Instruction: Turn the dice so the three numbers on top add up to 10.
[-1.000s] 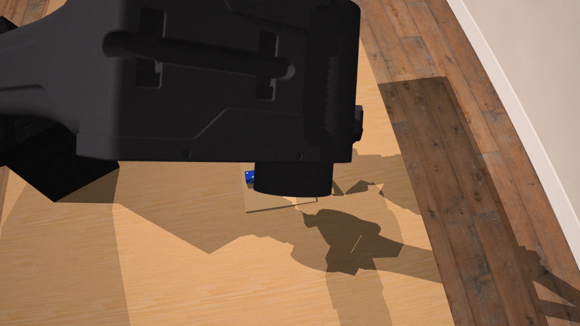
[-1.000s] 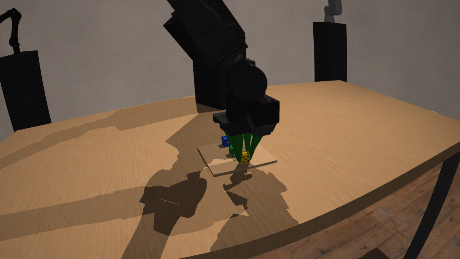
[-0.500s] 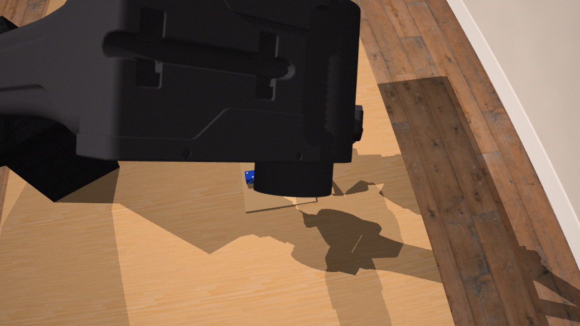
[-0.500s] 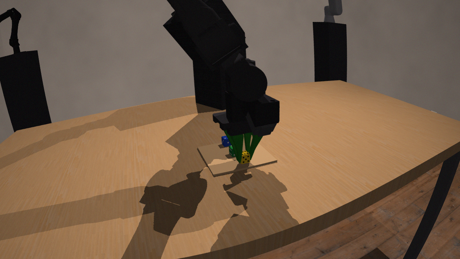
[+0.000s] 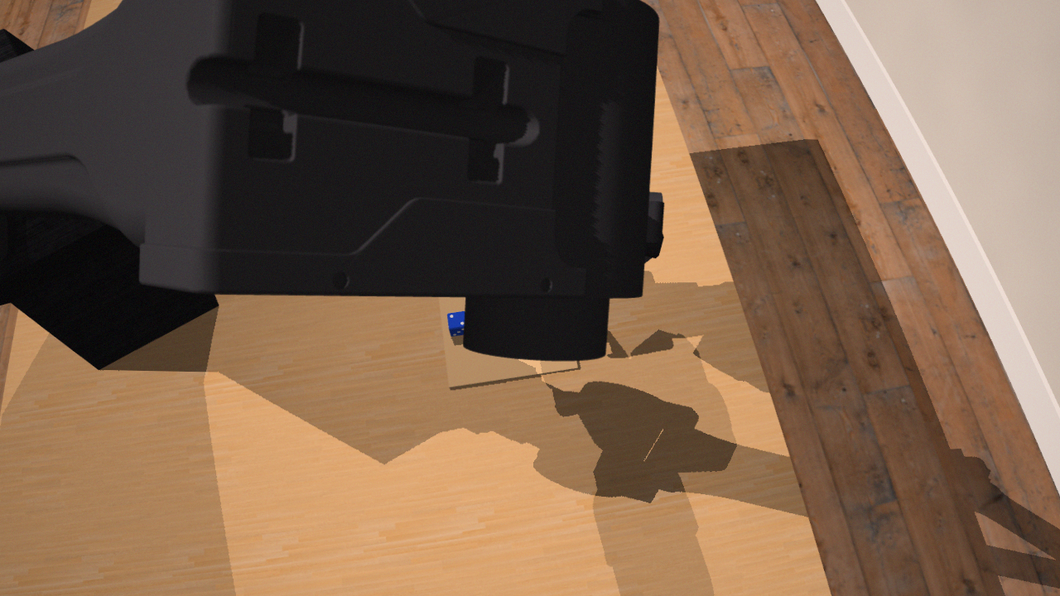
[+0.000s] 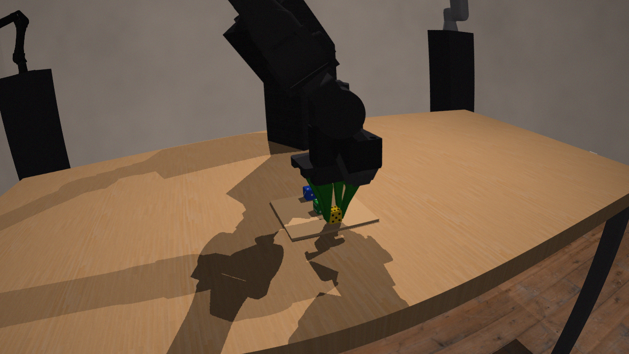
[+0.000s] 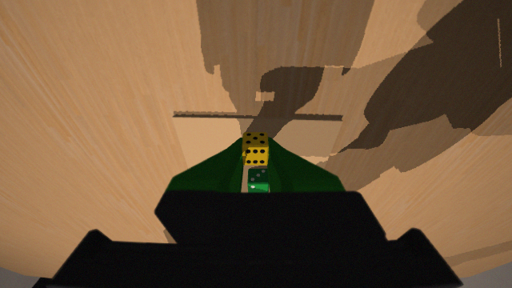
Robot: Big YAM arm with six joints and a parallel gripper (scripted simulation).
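The yellow die lies right at my hand. Also, from my hand: green die: 40 mm behind; then blue die: 100 mm behind; then tan mat: 50 mm behind, 20 mm below.
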